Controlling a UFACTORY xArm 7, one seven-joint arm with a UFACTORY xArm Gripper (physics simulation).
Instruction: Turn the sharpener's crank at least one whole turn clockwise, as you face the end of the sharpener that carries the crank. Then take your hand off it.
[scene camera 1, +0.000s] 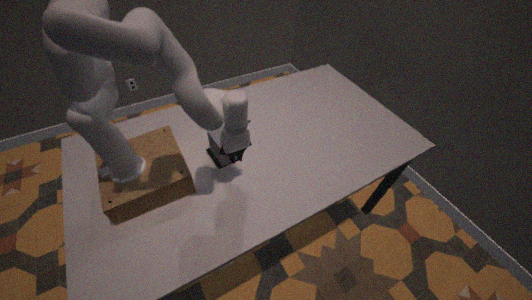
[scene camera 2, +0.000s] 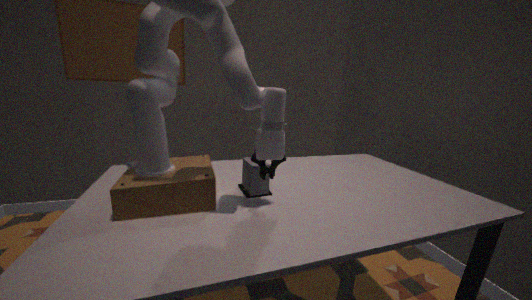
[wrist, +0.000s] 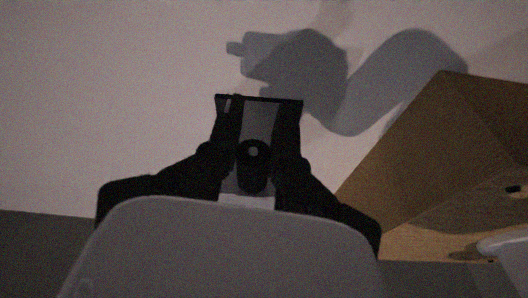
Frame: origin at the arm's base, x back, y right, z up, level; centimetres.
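Where they show: gripper, fingertip midpoint: (scene camera 1: 235, 159) (scene camera 2: 266, 178) (wrist: 259, 115); arm's base, link origin: (scene camera 1: 128, 169) (scene camera 2: 156, 170).
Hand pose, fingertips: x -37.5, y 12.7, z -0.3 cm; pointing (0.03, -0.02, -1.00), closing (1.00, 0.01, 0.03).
Each offset is from my fingertips to the top centre of the thing. "spot": to the spot under its first point. Level surfaces: height alone.
The sharpener @(spot: dx +4.6, dy -11.8, dz +1.8 cm) (scene camera 1: 213, 140) (scene camera 2: 248, 175) (wrist: 247, 201) is a grey upright box on a dark base plate, standing on the table. Its crank @(dx +0.1, dy -2.5, dz +3.6 cm) (wrist: 252, 175) shows in the wrist view as a black rounded grip with a pale dot, in front of the grey body. My gripper (scene camera 1: 234, 155) (scene camera 2: 268, 175) (wrist: 259, 115) points down at the crank end, its black fingers drawn in close on both sides of the grip. It looks shut on the crank's grip. The fingers hide much of the body, and the crank's arm cannot be made out.
A wooden block (scene camera 1: 155, 198) (scene camera 2: 165, 201) (wrist: 400, 150) carries the arm's base, to the left of the sharpener in the scene views. Both stand on the pale table @(dz -10.3 cm) (scene camera 1: 310, 150) (scene camera 2: 375, 200) (wrist: 100, 110). The arm's shadow falls beside the sharpener.
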